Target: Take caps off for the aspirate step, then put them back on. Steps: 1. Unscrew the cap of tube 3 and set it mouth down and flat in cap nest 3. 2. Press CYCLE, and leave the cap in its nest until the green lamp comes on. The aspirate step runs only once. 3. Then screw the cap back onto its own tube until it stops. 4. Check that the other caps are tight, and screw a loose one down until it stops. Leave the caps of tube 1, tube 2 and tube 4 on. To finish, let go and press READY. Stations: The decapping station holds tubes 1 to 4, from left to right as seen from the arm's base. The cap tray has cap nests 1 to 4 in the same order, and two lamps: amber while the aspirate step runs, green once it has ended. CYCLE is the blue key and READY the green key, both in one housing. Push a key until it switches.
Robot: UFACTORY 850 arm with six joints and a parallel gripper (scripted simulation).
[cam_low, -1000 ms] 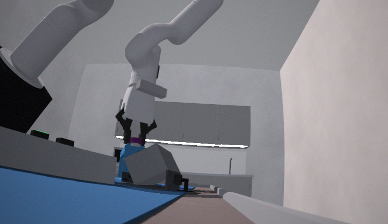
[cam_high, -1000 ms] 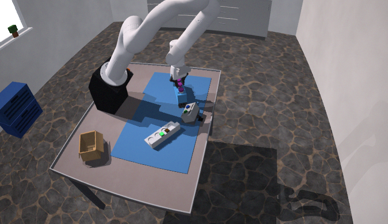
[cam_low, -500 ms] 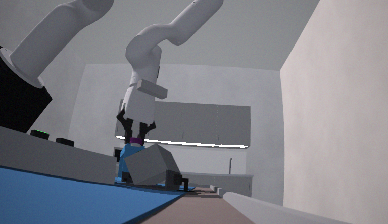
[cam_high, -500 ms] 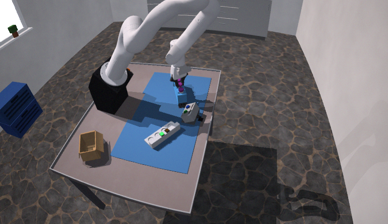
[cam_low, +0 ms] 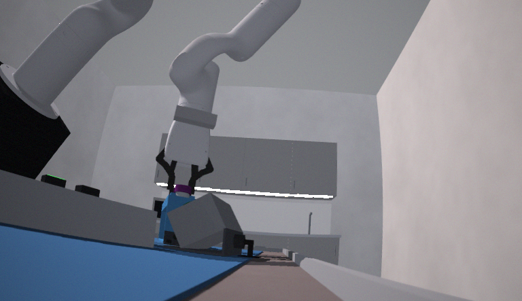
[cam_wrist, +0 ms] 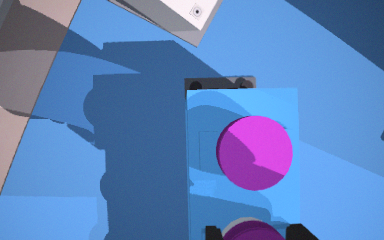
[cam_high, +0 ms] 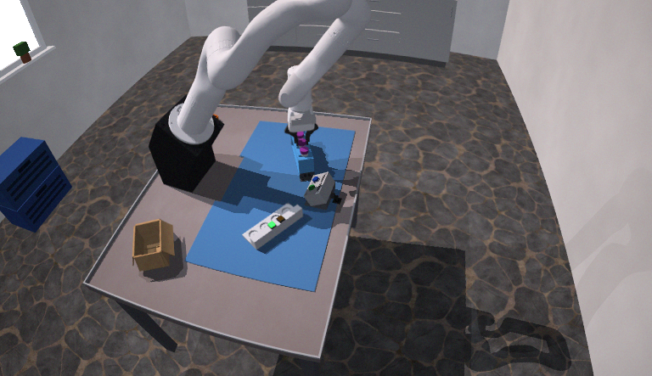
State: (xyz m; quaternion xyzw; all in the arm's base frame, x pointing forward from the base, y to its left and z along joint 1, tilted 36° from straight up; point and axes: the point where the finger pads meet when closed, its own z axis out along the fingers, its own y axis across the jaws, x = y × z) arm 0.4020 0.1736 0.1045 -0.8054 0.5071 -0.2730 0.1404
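Now: the magenta cap 1 cm below my hand. From my hand the other things lie so: grey key housing: 17 cm to the right, 11 cm ahead, 7 cm below; blue key: 14 cm to the right, 9 cm ahead, 6 cm below; green key: 19 cm to the right, 9 cm ahead, 6 cm below.
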